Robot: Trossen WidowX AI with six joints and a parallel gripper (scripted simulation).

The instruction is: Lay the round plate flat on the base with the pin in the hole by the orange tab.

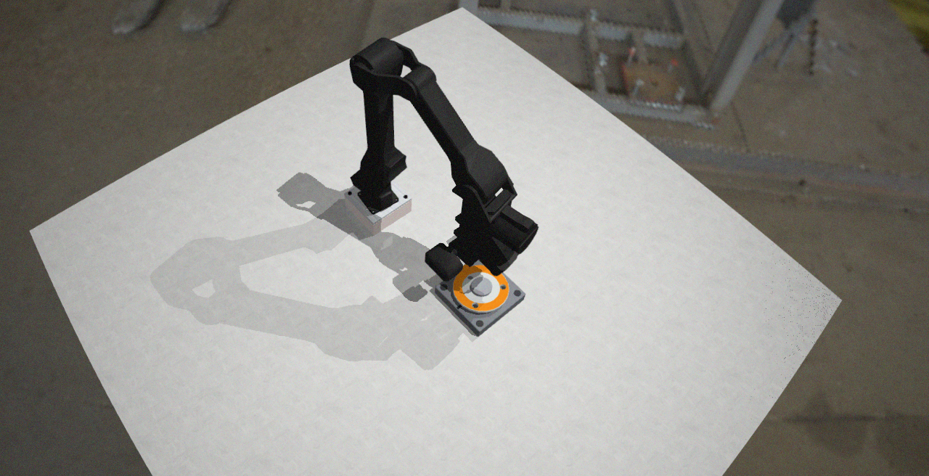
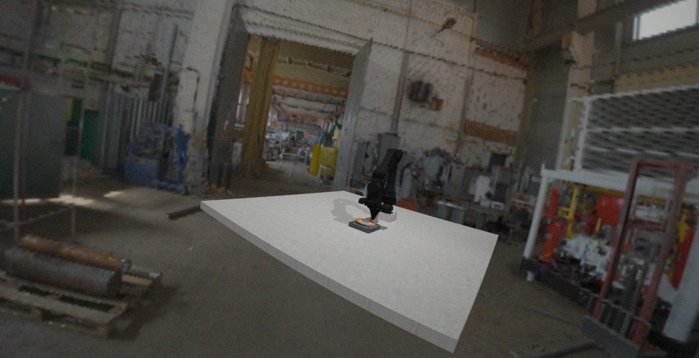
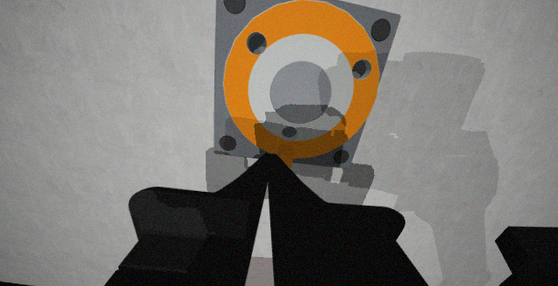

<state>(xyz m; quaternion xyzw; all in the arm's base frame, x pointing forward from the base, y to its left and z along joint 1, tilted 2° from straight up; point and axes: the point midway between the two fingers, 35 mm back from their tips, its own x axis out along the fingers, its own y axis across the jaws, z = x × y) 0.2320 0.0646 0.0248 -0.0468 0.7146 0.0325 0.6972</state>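
Right now the square grey base is 5 cm ahead of my gripper tip, 1 cm to the right of it and 2 cm below it.
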